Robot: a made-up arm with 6 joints. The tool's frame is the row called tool. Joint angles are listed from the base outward. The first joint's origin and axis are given. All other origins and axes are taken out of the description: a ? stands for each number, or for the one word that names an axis. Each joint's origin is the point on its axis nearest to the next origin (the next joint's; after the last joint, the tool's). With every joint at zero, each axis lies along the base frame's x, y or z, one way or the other. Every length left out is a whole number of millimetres.
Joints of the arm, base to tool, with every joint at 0 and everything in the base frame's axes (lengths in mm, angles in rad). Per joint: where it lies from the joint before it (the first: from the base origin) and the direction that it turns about. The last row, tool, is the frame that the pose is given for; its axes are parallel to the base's.
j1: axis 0 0 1 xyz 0 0 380
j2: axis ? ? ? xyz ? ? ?
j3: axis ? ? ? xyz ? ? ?
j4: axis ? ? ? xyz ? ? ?
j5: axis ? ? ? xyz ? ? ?
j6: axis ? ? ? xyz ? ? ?
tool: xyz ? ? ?
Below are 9 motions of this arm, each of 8 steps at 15 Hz.
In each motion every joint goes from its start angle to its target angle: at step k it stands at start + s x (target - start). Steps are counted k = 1, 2, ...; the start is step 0. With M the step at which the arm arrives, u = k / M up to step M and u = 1 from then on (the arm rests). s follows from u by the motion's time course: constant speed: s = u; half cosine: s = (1 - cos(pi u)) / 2; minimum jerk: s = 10 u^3 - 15 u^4 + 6 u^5.
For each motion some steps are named. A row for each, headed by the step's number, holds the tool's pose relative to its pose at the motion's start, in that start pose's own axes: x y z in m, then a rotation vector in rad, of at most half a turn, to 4 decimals.
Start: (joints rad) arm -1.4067 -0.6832 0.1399 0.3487 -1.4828 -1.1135
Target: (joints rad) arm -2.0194 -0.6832 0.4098 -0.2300 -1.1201 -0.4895
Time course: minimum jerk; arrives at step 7
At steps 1, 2, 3, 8:
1: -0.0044 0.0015 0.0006 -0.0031 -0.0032 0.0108
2: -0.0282 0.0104 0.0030 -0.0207 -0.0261 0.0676
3: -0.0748 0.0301 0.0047 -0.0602 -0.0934 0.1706
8: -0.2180 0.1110 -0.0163 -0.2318 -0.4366 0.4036

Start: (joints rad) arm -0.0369 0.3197 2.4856 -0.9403 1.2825 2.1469
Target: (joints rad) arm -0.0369 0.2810 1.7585 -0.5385 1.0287 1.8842
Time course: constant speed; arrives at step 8
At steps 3, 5, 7, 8:
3: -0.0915 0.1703 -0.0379 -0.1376 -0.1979 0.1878
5: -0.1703 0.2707 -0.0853 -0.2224 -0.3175 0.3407
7: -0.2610 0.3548 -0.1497 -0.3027 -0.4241 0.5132
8: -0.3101 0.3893 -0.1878 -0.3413 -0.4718 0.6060

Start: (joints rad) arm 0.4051 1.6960 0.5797 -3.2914 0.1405 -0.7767
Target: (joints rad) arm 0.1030 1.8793 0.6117 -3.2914 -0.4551 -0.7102
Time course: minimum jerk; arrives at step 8
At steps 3, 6, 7, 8:
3: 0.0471 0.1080 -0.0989 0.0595 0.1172 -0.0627
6: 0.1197 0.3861 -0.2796 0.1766 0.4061 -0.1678
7: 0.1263 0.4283 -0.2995 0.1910 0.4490 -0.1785
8: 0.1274 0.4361 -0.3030 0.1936 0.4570 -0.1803

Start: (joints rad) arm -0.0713 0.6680 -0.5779 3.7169 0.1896 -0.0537
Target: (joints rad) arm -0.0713 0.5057 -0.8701 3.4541 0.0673 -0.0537
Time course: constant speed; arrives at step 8
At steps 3, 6, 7, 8:
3: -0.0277 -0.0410 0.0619 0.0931 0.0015 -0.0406
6: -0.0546 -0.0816 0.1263 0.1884 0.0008 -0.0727
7: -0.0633 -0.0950 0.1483 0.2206 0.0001 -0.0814
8: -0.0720 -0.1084 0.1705 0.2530 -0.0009 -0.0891

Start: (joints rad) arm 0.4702 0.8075 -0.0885 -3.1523 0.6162 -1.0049
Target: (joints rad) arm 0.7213 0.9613 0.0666 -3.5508 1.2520 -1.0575
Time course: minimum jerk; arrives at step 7
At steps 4, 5, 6, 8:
4: 0.0510 -0.1015 0.2579 0.0485 -0.3539 0.2685
5: 0.0594 -0.1305 0.3549 0.0500 -0.4807 0.3695
6: 0.0619 -0.1447 0.4082 0.0473 -0.5496 0.4258
8: 0.0622 -0.1473 0.4184 0.0465 -0.5628 0.4368

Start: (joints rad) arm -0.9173 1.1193 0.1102 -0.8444 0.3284 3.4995
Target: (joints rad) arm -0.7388 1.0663 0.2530 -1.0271 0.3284 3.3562
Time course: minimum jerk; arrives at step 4
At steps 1, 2, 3, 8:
1: -0.0129 -0.0342 -0.0047 0.0251 0.0122 -0.0164
2: -0.0695 -0.1646 -0.0181 0.1236 0.0513 -0.0848
3: -0.1377 -0.2924 -0.0244 0.2258 0.0777 -0.1607
8: -0.1573 -0.3251 -0.0248 0.2529 0.0823 -0.1816

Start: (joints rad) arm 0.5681 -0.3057 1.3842 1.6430 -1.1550 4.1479
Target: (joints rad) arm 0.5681 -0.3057 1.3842 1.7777 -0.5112 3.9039
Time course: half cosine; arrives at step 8
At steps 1, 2, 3, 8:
1: -0.0001 0.0051 -0.0020 0.0072 0.0093 0.0232
2: -0.0010 0.0195 -0.0079 0.0269 0.0371 0.0885
3: -0.0045 0.0407 -0.0170 0.0545 0.0827 0.1843
8: -0.0449 0.1196 -0.0586 0.1432 0.3292 0.5618

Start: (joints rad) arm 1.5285 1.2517 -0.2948 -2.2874 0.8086 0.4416
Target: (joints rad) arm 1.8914 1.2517 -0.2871 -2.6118 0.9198 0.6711
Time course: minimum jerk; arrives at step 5
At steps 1, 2, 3, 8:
1: -0.0150 -0.0104 -0.0192 -0.0148 -0.0059 -0.0010
2: -0.0788 -0.0630 -0.1041 -0.0813 -0.0320 -0.0067
3: -0.1588 -0.1534 -0.2202 -0.1750 -0.0680 -0.0173
8: -0.2181 -0.2463 -0.3162 -0.2565 -0.0986 -0.0292

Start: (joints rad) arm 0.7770 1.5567 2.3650 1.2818 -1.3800 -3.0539
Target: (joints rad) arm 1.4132 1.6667 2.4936 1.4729 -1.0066 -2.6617
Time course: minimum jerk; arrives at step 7
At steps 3, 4, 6, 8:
3: -0.3407 -0.1058 -0.0796 -0.1503 0.3080 -0.0571
4: -0.6031 -0.1463 -0.0971 -0.2382 0.5343 -0.0710
6: -0.9518 -0.1513 -0.0668 -0.3225 0.8310 -0.0540
8: -0.9751 -0.1497 -0.0626 -0.3268 0.8510 -0.0514

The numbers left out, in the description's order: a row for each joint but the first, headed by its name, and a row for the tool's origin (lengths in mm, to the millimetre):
j2: axis 0 1 0, xyz 200 0 0
j3: axis 0 -1 0, xyz 0 0 940
j4: axis -1 0 0, xyz 660 0 190
j5: axis 0 -1 0, xyz 0 0 0
j6: axis -1 0 0, xyz 220 0 0
tool: xyz 0 0 0

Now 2 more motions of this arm.
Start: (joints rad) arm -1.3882 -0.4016 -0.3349 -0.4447 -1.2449 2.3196
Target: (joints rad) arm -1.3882 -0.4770 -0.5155 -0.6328 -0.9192 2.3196
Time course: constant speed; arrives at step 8
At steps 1, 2, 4, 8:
1: 0.0079 0.0023 0.0013 0.0134 0.0049 -0.0349
2: 0.0157 0.0048 0.0024 0.0279 0.0104 -0.0694
4: 0.0305 0.0107 0.0040 0.0601 0.0231 -0.1373
8: 0.0582 0.0259 0.0045 0.1362 0.0563 -0.2674

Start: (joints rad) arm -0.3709 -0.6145 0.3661 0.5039 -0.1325 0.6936
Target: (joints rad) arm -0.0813 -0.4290 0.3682 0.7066 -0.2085 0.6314
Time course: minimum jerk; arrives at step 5
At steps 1, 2, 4, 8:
1: 0.0126 0.0118 -0.0041 0.0039 -0.0017 0.0162
2: 0.0670 0.0684 -0.0167 0.0193 -0.0119 0.0888
4: 0.1780 0.2246 -0.0063 0.0411 -0.0552 0.2594
8: 0.1866 0.2401 -0.0024 0.0420 -0.0605 0.2748

